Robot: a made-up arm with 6 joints.
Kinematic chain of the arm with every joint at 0, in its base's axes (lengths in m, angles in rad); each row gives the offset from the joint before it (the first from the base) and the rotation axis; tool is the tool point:
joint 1: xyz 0 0 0.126 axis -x
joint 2: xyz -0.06 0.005 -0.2 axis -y
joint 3: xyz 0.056 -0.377 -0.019 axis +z
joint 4: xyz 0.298 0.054 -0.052 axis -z
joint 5: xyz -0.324 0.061 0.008 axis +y
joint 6: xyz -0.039 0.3 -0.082 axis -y
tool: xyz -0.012 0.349 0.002
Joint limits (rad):
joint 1: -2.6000..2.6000
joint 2: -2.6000..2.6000
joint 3: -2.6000..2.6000
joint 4: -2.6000..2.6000
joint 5: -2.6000..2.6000
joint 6: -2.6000..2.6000
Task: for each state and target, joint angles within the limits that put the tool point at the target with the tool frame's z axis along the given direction. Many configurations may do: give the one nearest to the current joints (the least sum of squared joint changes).
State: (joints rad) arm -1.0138 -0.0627 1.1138 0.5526 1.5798 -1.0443
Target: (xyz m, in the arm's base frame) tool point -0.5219 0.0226 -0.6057 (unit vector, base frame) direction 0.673 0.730 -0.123
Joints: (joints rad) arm -0.3374 0.7810 1.1661 -0.0689 1.4373 -0.9482
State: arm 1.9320 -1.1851 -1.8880 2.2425 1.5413 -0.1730
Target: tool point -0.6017 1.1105 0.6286 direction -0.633 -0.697 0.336
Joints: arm 2.5587 -0.6230 -2.3186 2.0852 1.8754 -0.8362
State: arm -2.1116 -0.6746 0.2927 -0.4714 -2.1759 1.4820
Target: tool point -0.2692 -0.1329 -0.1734 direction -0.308 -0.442 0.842
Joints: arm -2.5689 -1.2159 0.9600 -0.2293 -2.4586 1.7851
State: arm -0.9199 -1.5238 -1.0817 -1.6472 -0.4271 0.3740
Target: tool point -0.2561 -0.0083 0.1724 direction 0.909 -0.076 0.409
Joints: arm -0.0601 -1.4079 -1.2229 -1.4178 -0.2576 0.0107
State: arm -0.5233 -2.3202 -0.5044 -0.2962 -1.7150 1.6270
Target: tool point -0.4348 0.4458 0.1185 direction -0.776 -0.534 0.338
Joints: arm -0.8076 -2.5910 -0.4103 -0.0556 -1.7126 1.7965
